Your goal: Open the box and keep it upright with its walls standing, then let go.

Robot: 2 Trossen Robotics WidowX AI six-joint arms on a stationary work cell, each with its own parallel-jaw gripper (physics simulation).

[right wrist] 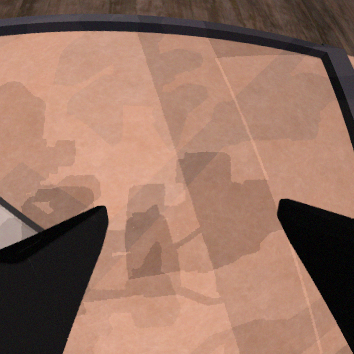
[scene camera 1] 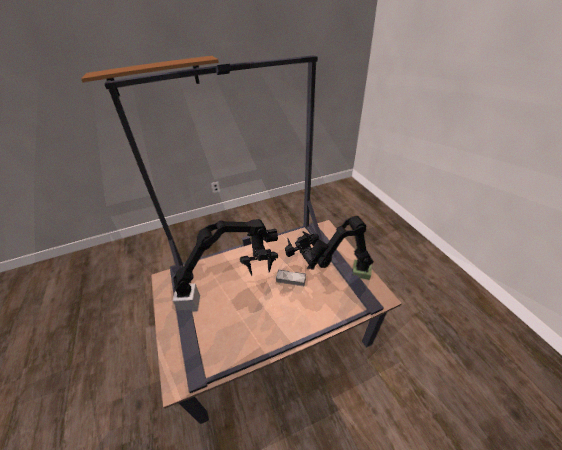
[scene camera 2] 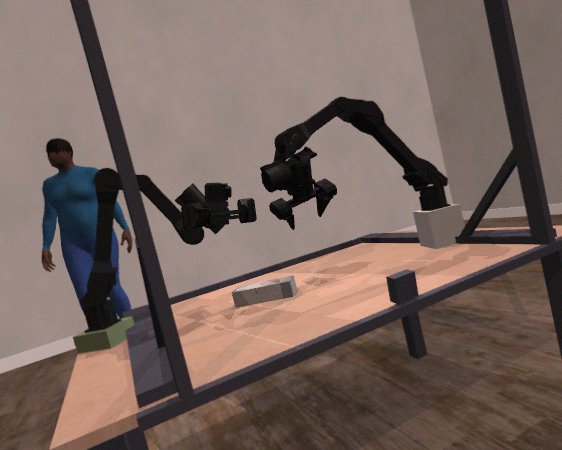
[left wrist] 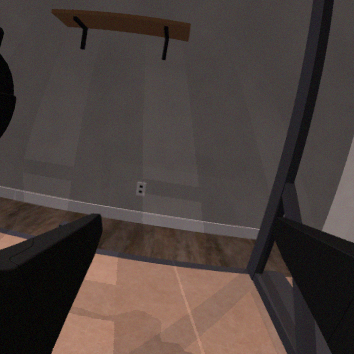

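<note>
The box is a low, long, grey-white block lying flat on the table, with no raised flap to be seen. Its pale corner also shows at the left edge of the right wrist view. My left gripper is open and empty, held level above the table, up and behind the box in scene camera 1. My right gripper is open and empty, pointing down above the table, left of the box in scene camera 1. The box does not show in the left wrist view.
The table has a dark frame with tall posts. The left arm's green base block and the right arm's white base block stand near its sides. A person stands behind the left arm in scene camera 2.
</note>
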